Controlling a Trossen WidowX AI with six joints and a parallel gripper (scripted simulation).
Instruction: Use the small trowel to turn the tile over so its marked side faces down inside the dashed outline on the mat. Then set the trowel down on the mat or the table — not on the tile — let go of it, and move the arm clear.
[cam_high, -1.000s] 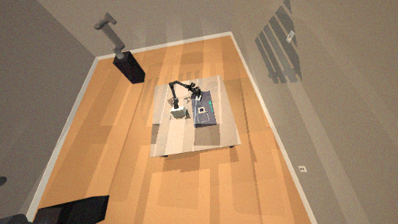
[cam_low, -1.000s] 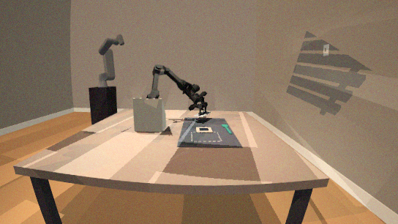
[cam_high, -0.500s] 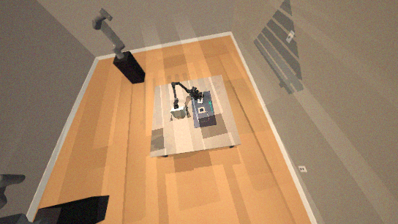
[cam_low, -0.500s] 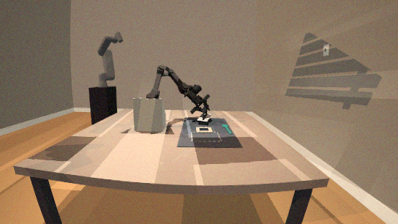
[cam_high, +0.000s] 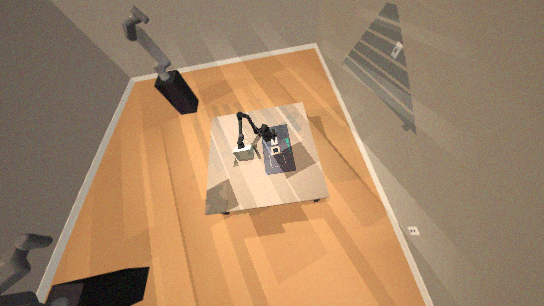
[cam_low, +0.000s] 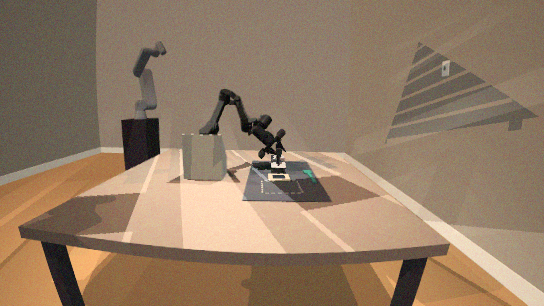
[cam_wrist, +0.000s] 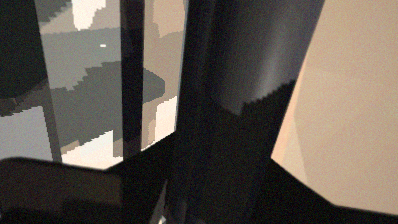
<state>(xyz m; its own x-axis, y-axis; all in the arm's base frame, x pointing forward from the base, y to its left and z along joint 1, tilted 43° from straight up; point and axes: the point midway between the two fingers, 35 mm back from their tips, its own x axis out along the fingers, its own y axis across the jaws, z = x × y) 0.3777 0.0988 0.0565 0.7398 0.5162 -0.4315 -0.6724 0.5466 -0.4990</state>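
Now: gripper tip 110 mm to the left of the dark mat and 110 mm above it. The rest, counted from my gripper tip: small pale tile (140 mm to the right, 90 mm below, 20 mm behind); then small green t-shaped piece (130 mm ahead, 90 mm below, 80 mm to the right); then trowel (30 mm behind, 10 mm below).
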